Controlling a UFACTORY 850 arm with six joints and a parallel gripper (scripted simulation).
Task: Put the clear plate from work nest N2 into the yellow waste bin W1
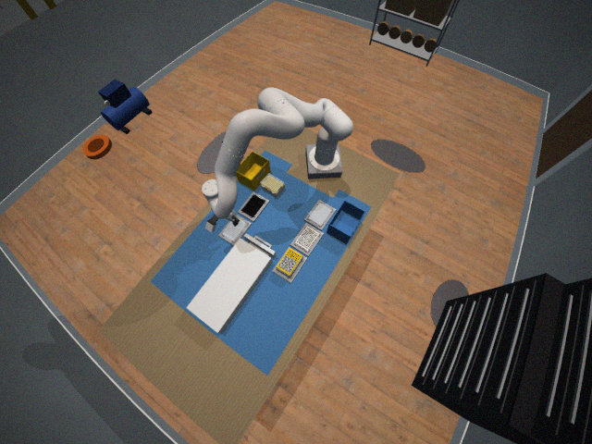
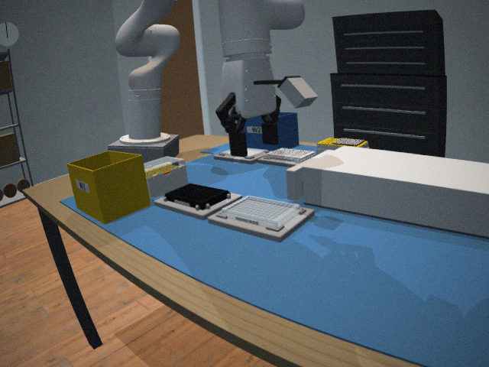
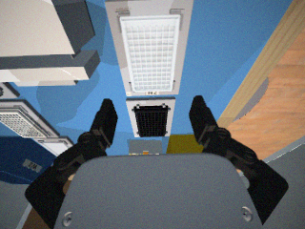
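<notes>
Right now my hand is 12 cm above the clear plate. From my hand the other things lie so: black plate 18 cm behind, 2 cm to the left, 12 cm below; grey work nest 14 cm below; long white cooler 21 cm ahead, 17 cm to the left, 11 cm below.
</notes>
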